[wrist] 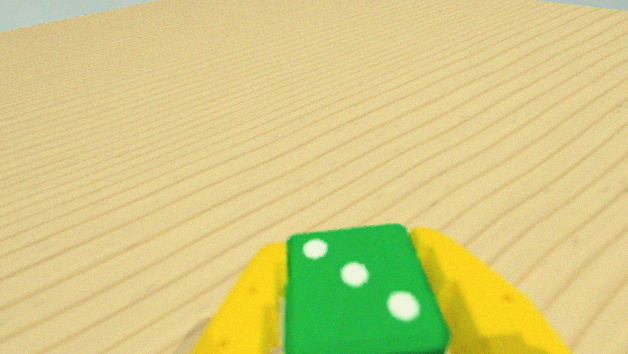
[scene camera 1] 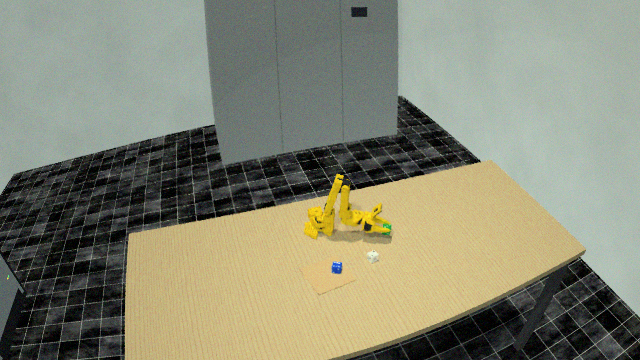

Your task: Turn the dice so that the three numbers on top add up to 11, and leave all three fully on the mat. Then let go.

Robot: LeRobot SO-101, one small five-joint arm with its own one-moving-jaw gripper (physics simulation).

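Frame: origin at the arm's base, x ahead, y left, z up, level; centimetres.
Seen in the pictures: end effector, tool point: (wrist: 286, 261) (scene camera 1: 389, 224); arm's base, origin of the base link: (scene camera 1: 320, 233).
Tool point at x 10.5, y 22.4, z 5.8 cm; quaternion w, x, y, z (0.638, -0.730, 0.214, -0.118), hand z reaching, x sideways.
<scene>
Offsets run from my tool point to a thing's middle. Level surfaces: height alone.
My gripper (scene camera 1: 386, 228) (wrist: 352, 270) is shut on the green die @[dx +0.9, dy -1.3, dz -1.4 cm] (scene camera 1: 387, 229) (wrist: 345, 295), with a jaw pressed on each of its two sides. The face of the green die turned to the wrist camera shows three white pips. In the scene view the green die is right of the arm's base, low over or on the table; which cannot be told. A blue die @[dx +10.8, dy -23.5, dz -3.9 cm] (scene camera 1: 337, 267) sits on the right part of the thin square mat @[dx +11.5, dy -26.9, dz -5.6 cm] (scene camera 1: 319, 286). A white die @[dx +9.6, dy -10.2, dz -4.3 cm] (scene camera 1: 372, 256) lies on the table, right of the mat and off it. Their top numbers are too small to read surely.
The wooden table @[dz -5.8 cm] (scene camera 1: 210, 300) (wrist: 250, 125) carries the arm, the mat and the dice. The yellow arm (scene camera 1: 327, 215) stands near the table's back edge, behind the mat. A tall grey cabinet (scene camera 1: 310, 75) stands on the floor behind the table.
</scene>
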